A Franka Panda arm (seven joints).
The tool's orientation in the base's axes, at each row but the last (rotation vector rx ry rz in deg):
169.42 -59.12 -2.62
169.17 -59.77 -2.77
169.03 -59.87 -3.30
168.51 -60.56 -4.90
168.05 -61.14 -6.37
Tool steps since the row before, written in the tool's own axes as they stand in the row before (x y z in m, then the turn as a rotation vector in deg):
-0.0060 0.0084 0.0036 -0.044 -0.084 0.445
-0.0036 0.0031 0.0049 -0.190 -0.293 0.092
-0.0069 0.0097 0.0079 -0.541 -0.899 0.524
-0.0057 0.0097 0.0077 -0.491 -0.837 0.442
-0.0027 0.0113 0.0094 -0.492 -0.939 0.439
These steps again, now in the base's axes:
-0.0100 -0.0028 -0.0033 0.004 0.093 -0.445
-0.0049 -0.0001 -0.0047 0.033 0.347 -0.093
-0.0118 -0.0032 -0.0075 0.125 1.040 -0.528
-0.0110 -0.0038 -0.0071 0.129 0.960 -0.446
-0.0100 -0.0069 -0.0087 0.194 1.039 -0.447

